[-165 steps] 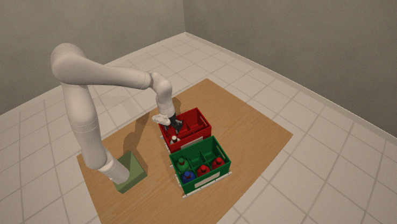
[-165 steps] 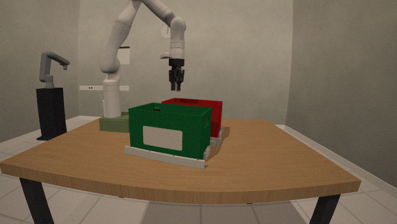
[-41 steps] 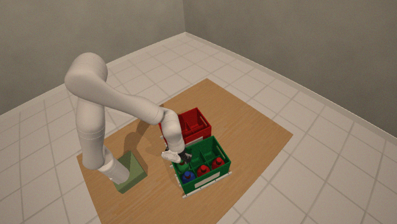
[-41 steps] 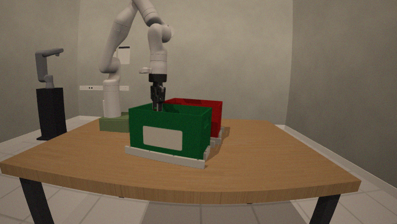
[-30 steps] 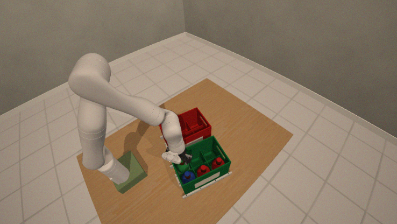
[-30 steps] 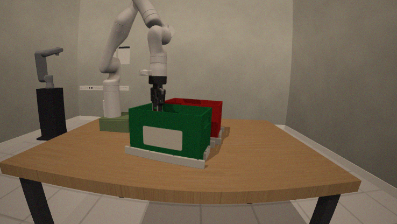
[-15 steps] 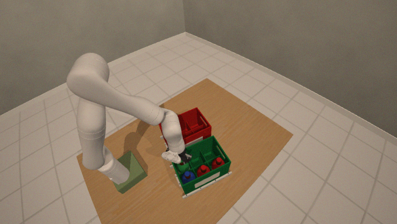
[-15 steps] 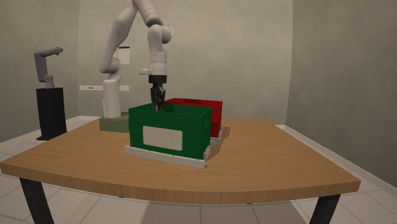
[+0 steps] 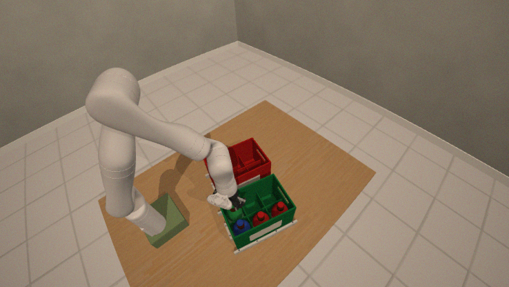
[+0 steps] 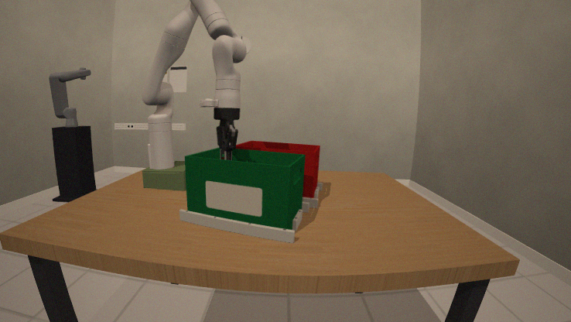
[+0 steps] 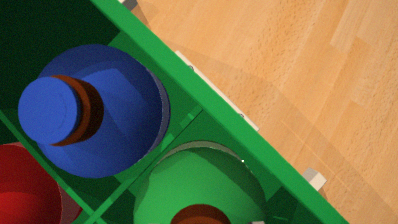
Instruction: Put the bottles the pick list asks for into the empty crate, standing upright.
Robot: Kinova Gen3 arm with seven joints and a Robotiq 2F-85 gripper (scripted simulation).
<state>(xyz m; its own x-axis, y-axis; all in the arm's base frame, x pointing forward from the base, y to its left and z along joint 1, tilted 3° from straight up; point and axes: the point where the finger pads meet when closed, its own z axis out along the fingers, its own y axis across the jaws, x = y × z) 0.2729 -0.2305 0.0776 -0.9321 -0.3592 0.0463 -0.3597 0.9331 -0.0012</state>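
Now: the green-label bottle 7 cm below my hand. From my hand the other things lie so: green crate (6 cm ahead, 8 cm to the right, 7 cm below); red-label bottle (4 cm ahead, 12 cm to the right, 7 cm below); blue-label bottle (3 cm behind, 8 cm to the right, 7 cm below).
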